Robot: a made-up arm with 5 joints.
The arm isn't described. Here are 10 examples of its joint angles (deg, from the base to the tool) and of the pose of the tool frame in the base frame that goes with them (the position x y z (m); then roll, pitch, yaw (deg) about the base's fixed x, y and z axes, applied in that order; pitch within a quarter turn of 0, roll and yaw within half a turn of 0).
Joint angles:
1: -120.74 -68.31 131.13 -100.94 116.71
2: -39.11 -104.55 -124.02 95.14 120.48
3: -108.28 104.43 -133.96 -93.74 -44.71
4: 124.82 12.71 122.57 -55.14 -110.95
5: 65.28 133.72 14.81 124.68 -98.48
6: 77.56 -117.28 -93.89 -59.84 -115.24
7: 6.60 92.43 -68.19 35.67 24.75
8: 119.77 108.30 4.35 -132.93 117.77
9: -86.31 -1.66 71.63 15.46 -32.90
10: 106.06 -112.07 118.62 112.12 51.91
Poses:
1: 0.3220 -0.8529 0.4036 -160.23 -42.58 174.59
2: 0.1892 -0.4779 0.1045 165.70 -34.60 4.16
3: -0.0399 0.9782 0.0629 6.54 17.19 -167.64
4: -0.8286 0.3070 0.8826 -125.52 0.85 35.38
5: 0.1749 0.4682 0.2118 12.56 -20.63 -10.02
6: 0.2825 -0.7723 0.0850 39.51 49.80 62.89
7: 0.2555 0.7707 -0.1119 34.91 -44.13 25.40
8: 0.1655 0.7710 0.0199 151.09 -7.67 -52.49
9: 0.9100 -0.1576 -0.1686 84.12 -25.87 -125.15
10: 0.0916 -0.3926 0.2569 145.63 -61.71 47.04
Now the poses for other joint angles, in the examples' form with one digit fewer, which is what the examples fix.
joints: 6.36 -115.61 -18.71 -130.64 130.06
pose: -0.065 -0.739 0.169 166.9 25.7 160.5
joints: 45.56 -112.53 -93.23 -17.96 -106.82
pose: 0.261 -0.718 0.075 41.2 16.9 81.1
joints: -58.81 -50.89 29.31 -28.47 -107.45
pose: 0.426 -0.771 -0.265 167.5 2.3 150.4
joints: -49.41 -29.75 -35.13 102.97 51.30
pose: 0.542 -0.283 -0.158 -113.0 -64.7 -19.2
